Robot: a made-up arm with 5 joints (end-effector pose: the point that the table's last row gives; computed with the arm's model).
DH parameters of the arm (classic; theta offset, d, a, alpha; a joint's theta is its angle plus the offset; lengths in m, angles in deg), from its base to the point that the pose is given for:
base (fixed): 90 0.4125 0.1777 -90
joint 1: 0 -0.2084 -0.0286 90
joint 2: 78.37 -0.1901 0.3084 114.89
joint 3: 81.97 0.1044 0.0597 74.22
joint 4: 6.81 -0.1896 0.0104 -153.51
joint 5: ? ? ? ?
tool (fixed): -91.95 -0.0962 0 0
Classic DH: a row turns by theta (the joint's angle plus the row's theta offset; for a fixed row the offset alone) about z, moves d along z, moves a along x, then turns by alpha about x.
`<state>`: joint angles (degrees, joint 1 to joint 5).
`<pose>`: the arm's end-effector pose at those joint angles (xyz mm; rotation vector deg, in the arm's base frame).
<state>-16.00 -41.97 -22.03 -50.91 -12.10</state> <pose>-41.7 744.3 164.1 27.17 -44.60 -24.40</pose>
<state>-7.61 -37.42 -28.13 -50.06 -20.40</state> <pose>-64.6 653.7 37.3 10.07 -48.35 -15.67</pose>
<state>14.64 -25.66 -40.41 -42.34 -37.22</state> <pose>-102.5 319.7 -131.8 -32.18 -55.33 3.73</pose>
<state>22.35 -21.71 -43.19 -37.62 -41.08</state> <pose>-115.0 199.2 -132.9 -45.87 -56.47 9.28</pose>
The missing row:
joint 5: -60.9 -0.4616 0.15 -93.93
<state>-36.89 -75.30 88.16 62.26 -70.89</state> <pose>299.2 264.0 605.2 23.97 99.32 62.18</pose>
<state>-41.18 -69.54 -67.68 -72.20 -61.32</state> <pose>294.4 690.0 173.6 -17.74 -60.69 -44.88</pose>
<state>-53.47 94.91 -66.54 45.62 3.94</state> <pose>105.8 272.4 -284.0 48.01 -106.77 35.48</pose>
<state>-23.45 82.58 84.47 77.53 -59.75</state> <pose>-2.0 -18.0 429.1 -146.75 7.56 93.48</pose>
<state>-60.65 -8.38 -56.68 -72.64 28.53</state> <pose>-250.6 630.8 277.4 115.46 -88.90 46.33</pose>
